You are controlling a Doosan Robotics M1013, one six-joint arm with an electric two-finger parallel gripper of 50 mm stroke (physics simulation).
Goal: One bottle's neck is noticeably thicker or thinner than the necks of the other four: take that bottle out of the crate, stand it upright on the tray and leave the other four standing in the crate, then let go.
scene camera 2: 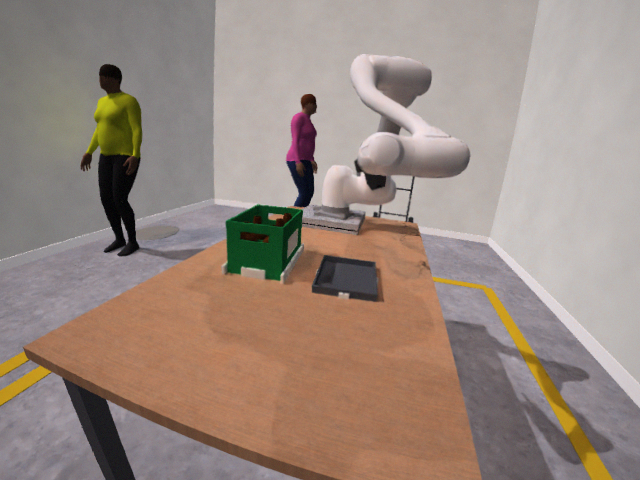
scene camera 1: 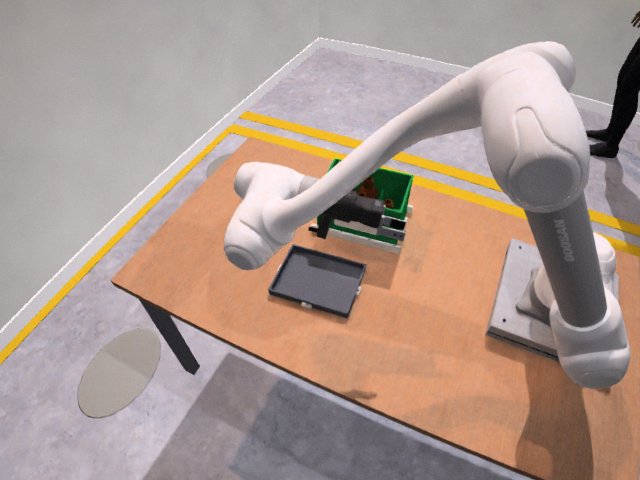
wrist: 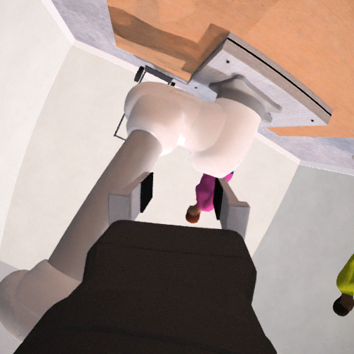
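Pixels of known places: gripper, fingertip midpoint: [scene camera 1: 404,231]; arm's base, origin of the base link: [scene camera 2: 334,214] [scene camera 1: 551,302].
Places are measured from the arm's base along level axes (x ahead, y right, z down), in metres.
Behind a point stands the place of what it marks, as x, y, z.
The green crate [scene camera 1: 406,189] @(0.567, 0.114, -0.062) [scene camera 2: 237,257] @(0.807, 0.015, -0.007) stands on the table. Brown bottles show inside it; one bottle [scene camera 1: 368,190] @(0.663, 0.022, -0.075) and another bottle [scene camera 1: 388,203] @(0.562, -0.028, -0.110) are partly visible in scene view 1, and a few tops, one bottle top [scene camera 2: 286,218] @(0.582, -0.028, -0.098) among them, in scene view 2. The arm and crate walls hide the rest, and neck thicknesses cannot be compared. The dark tray [scene camera 1: 326,310] @(0.552, -0.377, 0.041) [scene camera 2: 361,296] @(0.744, -0.384, 0.040) lies beside the crate with no bottle on it. My gripper [scene camera 1: 402,228] @(0.409, -0.256, -0.286) [wrist: 183,187] is open and empty, held sideways above the table, overlapping the crate in scene view 1. The arm hides its fingers in scene view 2.
White brackets edge the crate's base, and small white clips hold the tray. The robot's base plate [scene camera 1: 504,289] @(0.140, -0.039, -0.001) [scene camera 2: 330,222] @(0.153, -0.038, 0.006) [wrist: 295,107] stands farther along the table [scene camera 1: 217,258] @(0.964, -0.419, 0.052) [scene camera 2: 248,351] @(1.082, -0.241, 0.052). Two people stand beyond the table, and a dark wheeled frame is behind the robot.
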